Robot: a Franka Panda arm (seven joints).
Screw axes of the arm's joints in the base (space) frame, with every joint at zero. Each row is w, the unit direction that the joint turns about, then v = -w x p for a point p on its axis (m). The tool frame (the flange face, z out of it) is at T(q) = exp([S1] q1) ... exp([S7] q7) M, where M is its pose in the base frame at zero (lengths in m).
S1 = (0, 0, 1, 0, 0, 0)
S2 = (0, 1, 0, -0.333, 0, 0)
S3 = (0, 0, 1, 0, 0, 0)
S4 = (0, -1, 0, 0.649, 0, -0.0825)
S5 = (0, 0, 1, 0, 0, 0)
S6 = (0, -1, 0, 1.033, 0, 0)
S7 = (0, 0, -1, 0, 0.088, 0)
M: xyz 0.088 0 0.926 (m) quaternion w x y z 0 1 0 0
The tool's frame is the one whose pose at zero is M.
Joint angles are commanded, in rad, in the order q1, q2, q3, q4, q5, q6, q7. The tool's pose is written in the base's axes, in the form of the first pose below.
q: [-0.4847, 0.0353, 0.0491, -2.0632, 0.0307, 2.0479, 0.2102]
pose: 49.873 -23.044 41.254; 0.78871 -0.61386 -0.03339; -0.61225 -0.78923 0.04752; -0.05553 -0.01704 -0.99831
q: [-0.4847, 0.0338, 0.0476, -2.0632, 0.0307, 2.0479, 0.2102]
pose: 49.828 -23.113 41.336; 0.78786 -0.61502 -0.03202; -0.61347 -0.78833 0.04683; -0.05404 -0.01725 -0.99839
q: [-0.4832, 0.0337, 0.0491, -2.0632, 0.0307, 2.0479, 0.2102]
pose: 49.896 -22.963 41.342; 0.78971 -0.61265 -0.03205; -0.61111 -0.79017 0.04673; -0.05395 -0.01732 -0.99839
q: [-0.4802, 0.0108, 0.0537, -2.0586, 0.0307, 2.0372, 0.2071]
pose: 49.880 -22.483 42.717; 0.79706 -0.60364 -0.01753; -0.60274 -0.79700 0.03872; -0.03734 -0.02029 -0.99910
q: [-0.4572, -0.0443, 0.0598, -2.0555, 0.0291, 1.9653, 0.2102]
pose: 49.320 -20.465 45.232; 0.81333 -0.58087 -0.03285; -0.57964 -0.81388 0.04006; -0.05001 -0.01354 -0.99866
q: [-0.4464, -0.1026, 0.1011, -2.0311, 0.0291, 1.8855, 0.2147]
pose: 49.208 -17.330 48.766; 0.84090 -0.54006 -0.03492; -0.53922 -0.84159 0.03102; -0.04614 -0.00725 -0.99891
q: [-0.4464, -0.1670, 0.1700, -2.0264, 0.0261, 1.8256, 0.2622]
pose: 48.771 -13.198 51.690; 0.85272 -0.52116 -0.03545; -0.52125 -0.85337 0.00718; -0.03400 0.01236 -0.99935
